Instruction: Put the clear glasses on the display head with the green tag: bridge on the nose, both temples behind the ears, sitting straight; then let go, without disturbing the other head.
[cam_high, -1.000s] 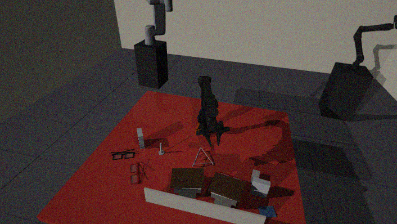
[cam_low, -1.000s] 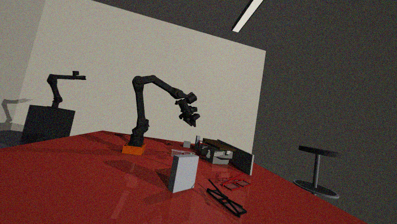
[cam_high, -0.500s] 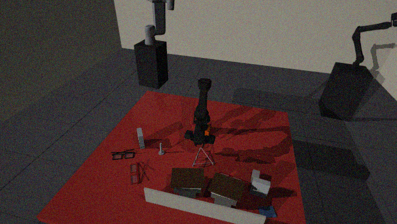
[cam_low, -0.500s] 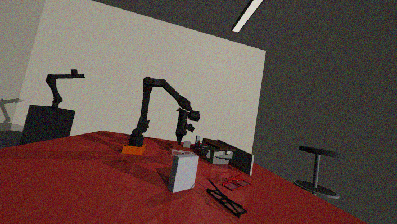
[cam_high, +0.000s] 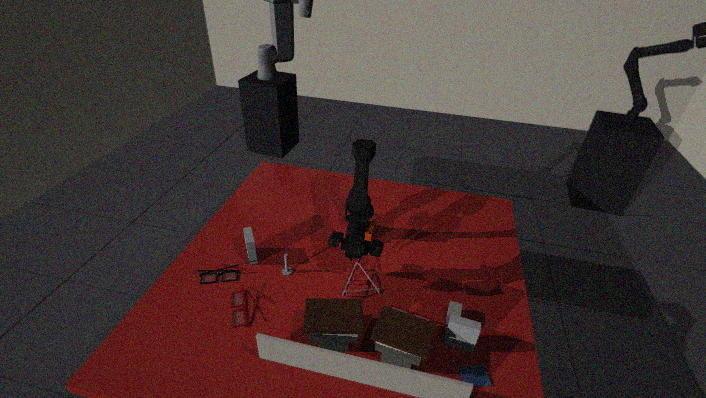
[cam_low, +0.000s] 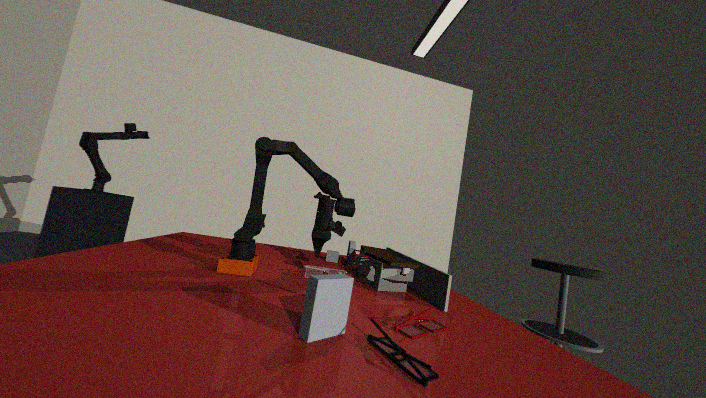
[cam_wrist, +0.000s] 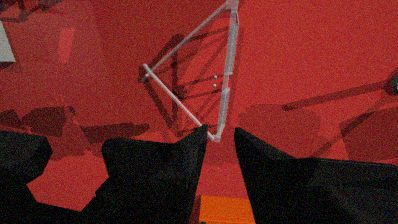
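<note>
The small stand lies 24 cm to the right of my gripper tip, 7 cm ahead of it and 5 cm below it. The rest, counted from my gripper tip: blue card: 46 cm to the left, 25 cm ahead, 7 cm below; white board: 38 cm ahead, 14 cm to the left, 2 cm below.
</note>
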